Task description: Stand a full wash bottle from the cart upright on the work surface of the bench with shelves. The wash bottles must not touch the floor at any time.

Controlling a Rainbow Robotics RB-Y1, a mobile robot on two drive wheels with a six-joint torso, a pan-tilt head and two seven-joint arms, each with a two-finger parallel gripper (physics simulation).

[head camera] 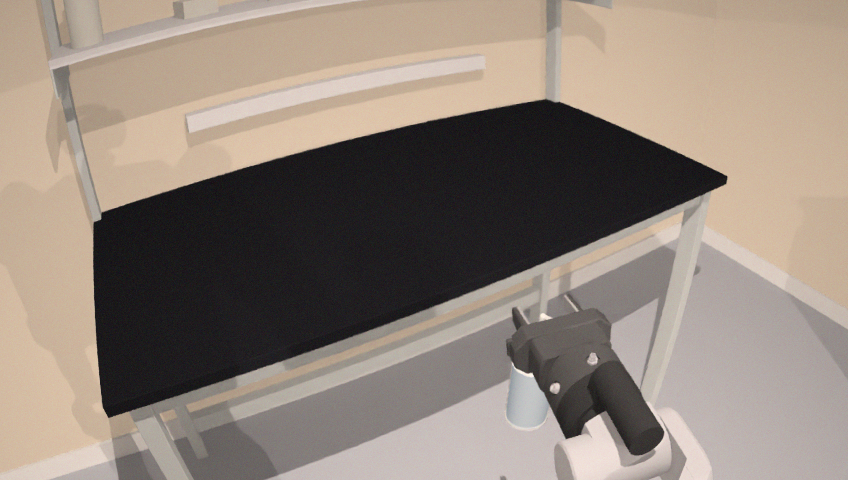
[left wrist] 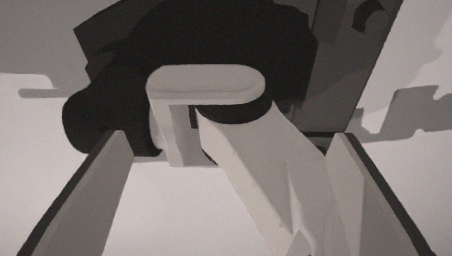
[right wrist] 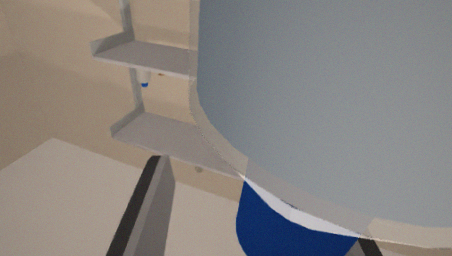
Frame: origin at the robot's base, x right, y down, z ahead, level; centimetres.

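Where they show: left gripper, fingertip midpoint: (left wrist: 228, 144); right gripper, fingertip midpoint: (head camera: 541, 306) (right wrist: 237, 168).
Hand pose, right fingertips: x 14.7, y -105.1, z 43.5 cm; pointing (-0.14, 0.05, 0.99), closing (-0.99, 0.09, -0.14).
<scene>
After its pixels a point has its place.
A wash bottle (head camera: 526, 399) {y -95.6, x 12.6, z 36.7 cm} (right wrist: 325, 100) with a light-blue body is upright at my right gripper, in front of the bench and lower in the picture than its front edge. Its blue cap (right wrist: 295, 227) {y -101.6, x 14.8, z 38.3 cm} shows in the right wrist view. My right gripper (head camera: 544, 309) {y -105.1, x 14.7, z 43.5 cm} (right wrist: 237, 168) {y -105.1, x 14.7, z 43.5 cm} is shut on the wash bottle; the gripper hides the bottle's upper part in the head view. The bench's black work surface (head camera: 380, 220) {y -91.4, x -7.5, z 92.9 cm} lies up and to the left of the bottle in the head view. My left gripper (left wrist: 228, 144) {y -54.6, x -21.5, z -22.7 cm} is open, with no bottle between its fingers. The cart does not show.
The bench's front right leg (head camera: 678, 297) {y -51.6, x 76.4, z 111.6 cm} stands beside and behind my right gripper. A shelf (head camera: 148, 34) above the work surface holds a pale cylinder (head camera: 84, 23) {y -141.9, x -65.6, z 90.7 cm} and a small block (head camera: 198, 7) {y -139.1, x -45.4, z 106.6 cm}. A white rail (head camera: 333, 89) {y -108.4, x -20.7, z 136.1 cm} runs along the wall. White robot links (left wrist: 250, 165) {y -43.4, x -5.1, z -20.3 cm} show beyond my left fingers.
</scene>
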